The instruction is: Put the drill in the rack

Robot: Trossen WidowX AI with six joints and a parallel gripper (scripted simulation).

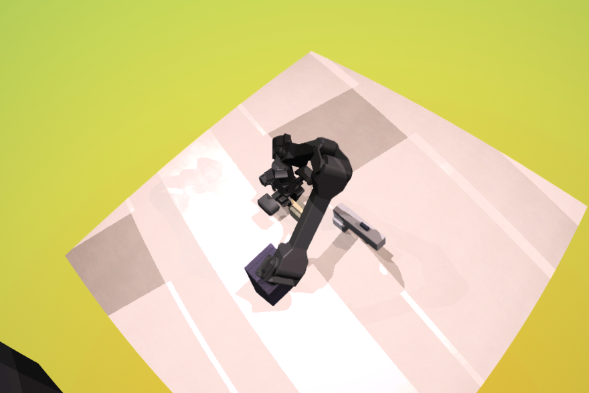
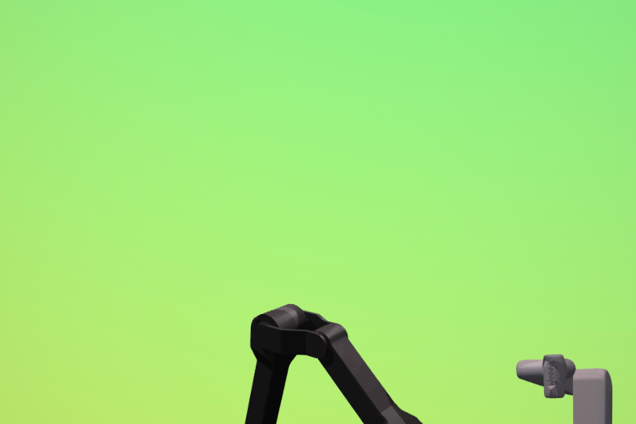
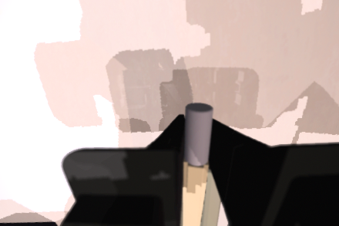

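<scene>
Right now the drill is 4 cm to the right of my gripper tip, 3 cm above it and 1 cm behind it. The rest, counted from my gripper tip: grey block 23 cm to the right, 4 cm above, 2 cm ahead; dark blue key 26 cm to the right, 4 cm above, 1 cm ahead.
</scene>
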